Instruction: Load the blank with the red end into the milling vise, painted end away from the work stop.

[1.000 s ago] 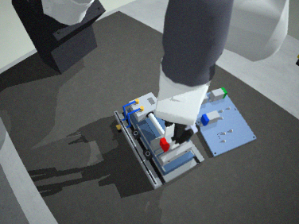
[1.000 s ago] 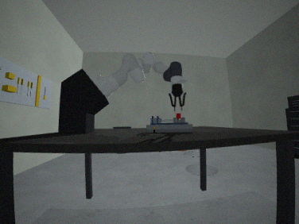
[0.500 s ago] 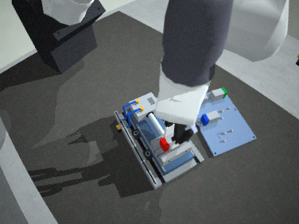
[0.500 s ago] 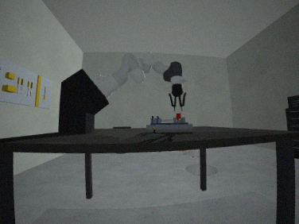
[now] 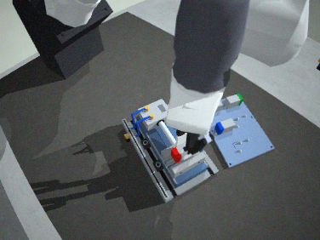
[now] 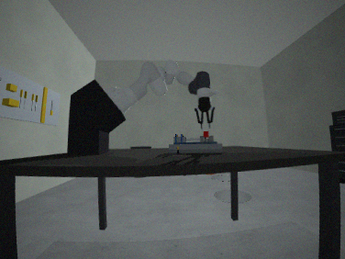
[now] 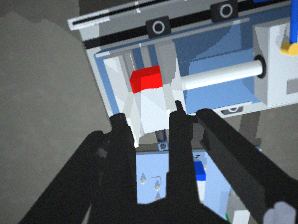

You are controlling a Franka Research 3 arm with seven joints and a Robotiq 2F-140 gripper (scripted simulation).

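My hand is 40 mm above the red-ended blank. From my hand the other things lie so: screw rod 80 mm behind, 60 mm below; blue-ended blank 200 mm to the left, 120 mm below, 30 mm behind; work stop rod 50 mm to the left, 50 mm below.
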